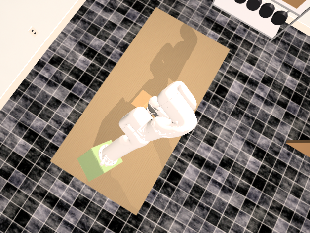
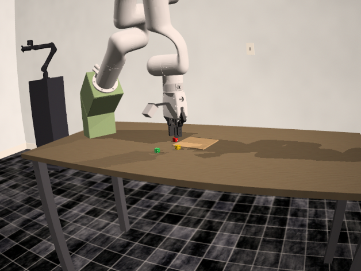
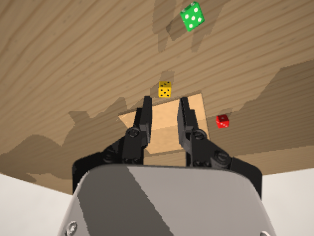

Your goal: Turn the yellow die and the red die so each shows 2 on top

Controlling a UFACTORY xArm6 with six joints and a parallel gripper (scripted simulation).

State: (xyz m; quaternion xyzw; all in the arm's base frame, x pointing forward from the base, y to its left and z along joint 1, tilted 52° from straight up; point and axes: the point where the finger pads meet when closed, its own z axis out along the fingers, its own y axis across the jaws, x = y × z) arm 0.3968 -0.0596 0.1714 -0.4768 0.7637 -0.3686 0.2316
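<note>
The yellow die lies 1 cm to the left of my hand and 6 cm below it. The rest, counted from my hand: red die: 4 cm behind, 11 cm to the left, 6 cm below; then green die: 6 cm behind, 4 cm to the right, 6 cm below; then tan mat: 6 cm ahead, 9 cm to the left, 7 cm below.
</note>
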